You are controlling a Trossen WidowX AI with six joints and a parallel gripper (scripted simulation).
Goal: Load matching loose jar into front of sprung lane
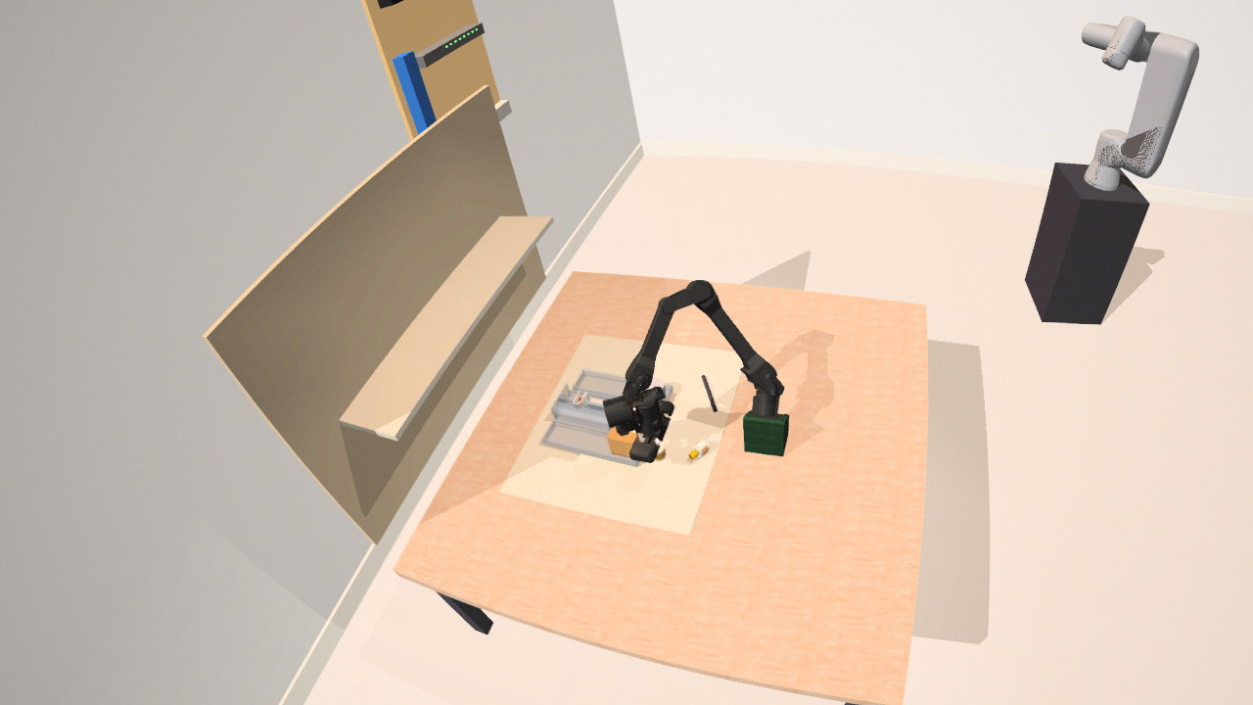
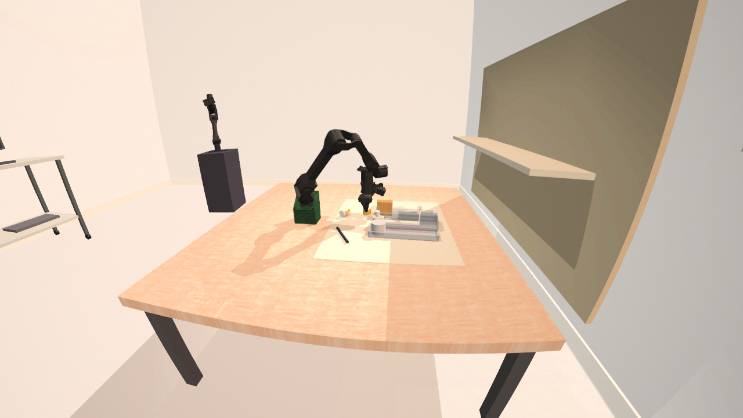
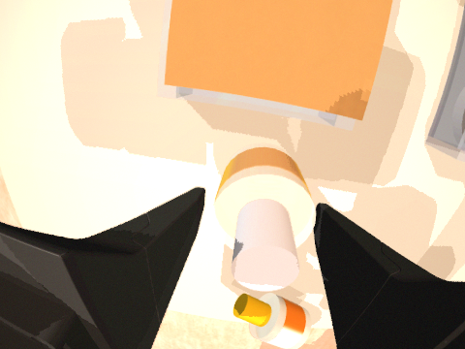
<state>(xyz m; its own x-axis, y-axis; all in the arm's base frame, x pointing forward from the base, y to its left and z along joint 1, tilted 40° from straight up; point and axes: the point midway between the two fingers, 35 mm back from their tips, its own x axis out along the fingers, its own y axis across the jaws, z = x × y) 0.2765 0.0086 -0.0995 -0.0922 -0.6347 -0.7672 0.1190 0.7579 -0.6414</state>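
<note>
My gripper tip is 21 cm to the left of the pale grey cylinder and 5 cm short of it. The rest, counted from my gripper tip: sprung lane: 20 cm ahead, 13 cm to the right, 1 cm below; black pen: 23 cm to the right, 11 cm behind, 2 cm below.
</note>
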